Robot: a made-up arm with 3 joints. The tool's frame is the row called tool.
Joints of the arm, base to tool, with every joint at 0 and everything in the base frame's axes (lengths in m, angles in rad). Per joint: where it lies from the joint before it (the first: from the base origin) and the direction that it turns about. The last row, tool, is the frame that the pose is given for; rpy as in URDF.
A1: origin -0.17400 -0.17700 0.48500 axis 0 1 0
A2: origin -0.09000 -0.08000 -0.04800 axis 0 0 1
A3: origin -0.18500 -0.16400 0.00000 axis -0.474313 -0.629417 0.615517
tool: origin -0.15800 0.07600 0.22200 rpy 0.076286 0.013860 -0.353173
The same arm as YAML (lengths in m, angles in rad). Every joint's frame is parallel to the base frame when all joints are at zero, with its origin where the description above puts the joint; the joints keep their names.
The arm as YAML. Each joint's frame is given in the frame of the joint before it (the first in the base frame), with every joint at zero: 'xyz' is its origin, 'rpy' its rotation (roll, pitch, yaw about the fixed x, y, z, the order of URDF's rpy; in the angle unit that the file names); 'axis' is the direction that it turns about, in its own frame. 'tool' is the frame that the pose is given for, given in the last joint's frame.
units:
  length: m
  angle: rad
joints:
  - name: A1
    type: revolute
    origin:
      xyz: [-0.174, -0.177, 0.485]
      rpy: [0.0, 0.0, 0.0]
    axis: [0.0, 1.0, 0.0]
  - name: A2
    type: revolute
    origin:
      xyz: [-0.09, -0.08, -0.048]
      rpy: [0.0, 0.0, 0.0]
    axis: [0.0, 0.0, 1.0]
  - name: A3
    type: revolute
    origin:
      xyz: [-0.185, -0.164, 0.0]
      rpy: [0.0, 0.0, 0.0]
    axis: [-0.474313, -0.629417, 0.615517]
tool:
  origin:
    xyz: [-0.158, 0.076, 0.222]
    rpy: [0.0763, 0.0139, -0.3532]

